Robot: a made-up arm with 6 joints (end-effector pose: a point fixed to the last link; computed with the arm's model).
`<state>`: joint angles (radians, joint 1 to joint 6).
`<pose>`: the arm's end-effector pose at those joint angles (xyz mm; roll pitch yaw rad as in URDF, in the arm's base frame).
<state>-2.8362 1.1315 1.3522 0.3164 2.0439 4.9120</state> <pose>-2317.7 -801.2 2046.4 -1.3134 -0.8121 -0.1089</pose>
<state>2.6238 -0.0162 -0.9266 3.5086 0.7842 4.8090</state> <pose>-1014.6 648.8 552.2 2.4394 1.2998 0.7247</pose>
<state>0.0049 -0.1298 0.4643 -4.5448 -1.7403 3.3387</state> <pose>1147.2 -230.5 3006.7 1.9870 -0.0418 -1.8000</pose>
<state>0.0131 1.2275 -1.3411 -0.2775 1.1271 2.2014</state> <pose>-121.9 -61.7 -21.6 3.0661 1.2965 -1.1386</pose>
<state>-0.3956 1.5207 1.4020 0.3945 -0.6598 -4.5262</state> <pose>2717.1 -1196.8 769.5 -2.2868 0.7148 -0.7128</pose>
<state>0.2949 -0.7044 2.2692 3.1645 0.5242 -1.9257</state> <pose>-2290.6 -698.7 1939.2 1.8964 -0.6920 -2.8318</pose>
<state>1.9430 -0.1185 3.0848 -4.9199 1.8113 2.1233</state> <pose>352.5 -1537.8 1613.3 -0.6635 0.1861 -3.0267</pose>
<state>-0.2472 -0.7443 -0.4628 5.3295 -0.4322 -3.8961</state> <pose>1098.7 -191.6 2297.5 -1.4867 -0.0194 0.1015</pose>
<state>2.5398 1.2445 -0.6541 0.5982 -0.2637 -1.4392</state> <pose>-509.8 393.4 -568.1 -2.0480 1.0060 -0.3240</pose>
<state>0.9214 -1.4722 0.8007 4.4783 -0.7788 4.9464</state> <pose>-1511.1 -1715.7 2209.5 0.5630 -0.4536 -3.0837</pose>
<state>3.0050 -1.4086 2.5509 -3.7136 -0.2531 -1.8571</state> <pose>2025.0 -245.1 -455.0 2.6375 1.0168 0.1240</pose>
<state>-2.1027 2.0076 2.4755 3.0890 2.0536 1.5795</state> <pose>-1220.0 -2095.4 1083.4 -2.8539 1.5217 -0.2115</pose>
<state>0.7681 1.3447 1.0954 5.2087 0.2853 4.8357</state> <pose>2190.4 2032.3 876.6 2.4770 0.1071 0.5165</pose>
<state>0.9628 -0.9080 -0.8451 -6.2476 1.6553 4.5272</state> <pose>467.1 686.2 2064.7 -1.1483 -1.4192 -2.4158</pose>
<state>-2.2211 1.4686 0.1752 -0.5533 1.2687 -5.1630</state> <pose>-1303.8 -1512.7 -525.7 -0.9755 0.0637 -2.7479</pose>
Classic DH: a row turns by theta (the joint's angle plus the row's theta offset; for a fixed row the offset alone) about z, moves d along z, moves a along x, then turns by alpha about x. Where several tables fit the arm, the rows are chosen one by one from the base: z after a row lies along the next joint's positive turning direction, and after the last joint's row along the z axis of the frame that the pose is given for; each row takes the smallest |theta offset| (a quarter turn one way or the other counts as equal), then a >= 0, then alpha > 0; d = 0 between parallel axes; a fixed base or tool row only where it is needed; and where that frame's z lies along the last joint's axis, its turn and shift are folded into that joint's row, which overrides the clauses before.
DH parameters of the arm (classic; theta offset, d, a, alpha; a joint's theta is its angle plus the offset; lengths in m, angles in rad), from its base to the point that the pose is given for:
joint 1: 0 0.884 0.105 -1.5708
joint 2: -1.5708 0 1.065 3.1416
joint 3: 0 0 0.184 -1.5708
joint 4: 0 -1.615 0 1.5708
joint 5: 0 0 0 -1.5708
joint 6: 1.5708 -0.243 0 1.5708
tool (fixed): -1.5708 0 0 0

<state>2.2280 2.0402 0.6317 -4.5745 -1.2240 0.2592</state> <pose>-762.6 1358.9 -1238.2 3.0518 0.3200 0.8507</pose>
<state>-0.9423 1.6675 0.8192 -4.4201 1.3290 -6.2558</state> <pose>1569.4 -1775.0 -397.3 -0.7752 0.3732 0.6839</pose>
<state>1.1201 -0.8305 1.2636 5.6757 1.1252 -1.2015</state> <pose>-695.8 -1725.2 2910.0 -1.6508 -0.0031 -1.4804</pose>
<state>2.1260 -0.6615 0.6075 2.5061 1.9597 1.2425</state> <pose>-61.0 -154.9 3179.3 2.1181 0.6229 2.8687</pose>
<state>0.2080 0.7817 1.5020 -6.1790 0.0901 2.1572</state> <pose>2069.2 439.0 3019.4 -2.2708 -0.8099 0.2216</pose>
